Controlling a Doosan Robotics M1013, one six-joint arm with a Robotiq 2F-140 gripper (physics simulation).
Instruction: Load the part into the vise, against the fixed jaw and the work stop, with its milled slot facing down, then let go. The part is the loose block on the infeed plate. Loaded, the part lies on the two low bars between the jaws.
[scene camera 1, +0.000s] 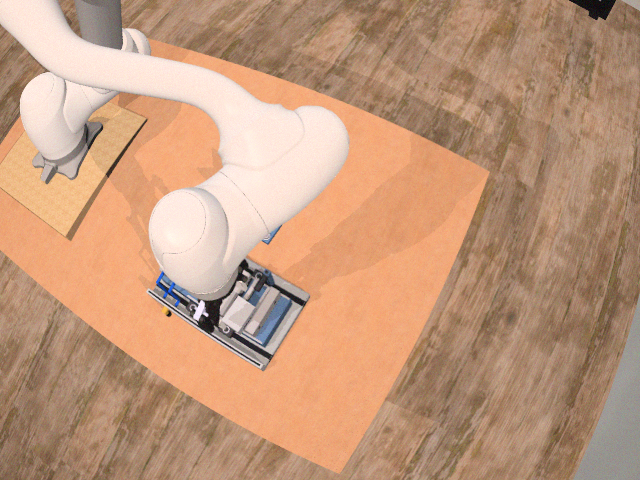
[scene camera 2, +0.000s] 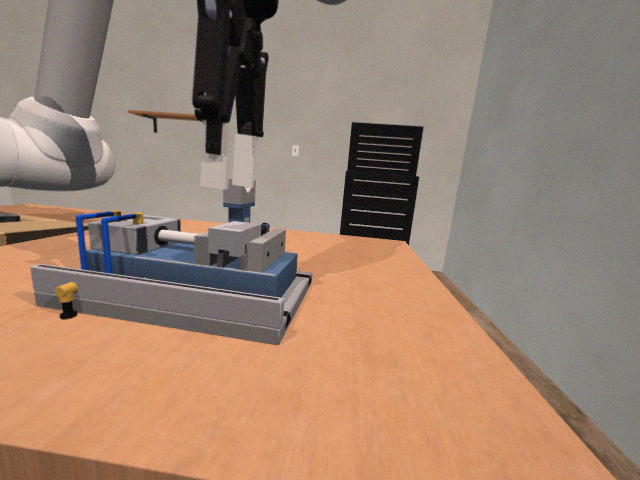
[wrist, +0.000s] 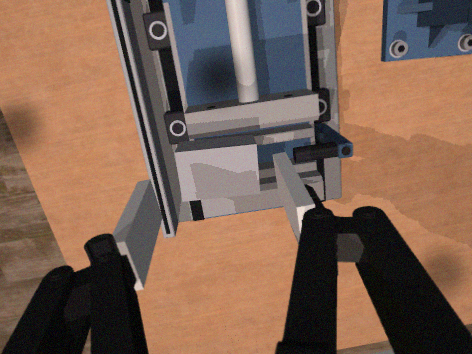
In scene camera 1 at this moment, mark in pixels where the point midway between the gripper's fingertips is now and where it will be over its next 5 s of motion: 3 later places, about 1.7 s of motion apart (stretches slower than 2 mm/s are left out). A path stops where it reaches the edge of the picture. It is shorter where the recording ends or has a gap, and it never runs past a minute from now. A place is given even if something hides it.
The gripper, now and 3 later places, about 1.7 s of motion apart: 229, 305; 223, 337; 224, 334; 228, 328
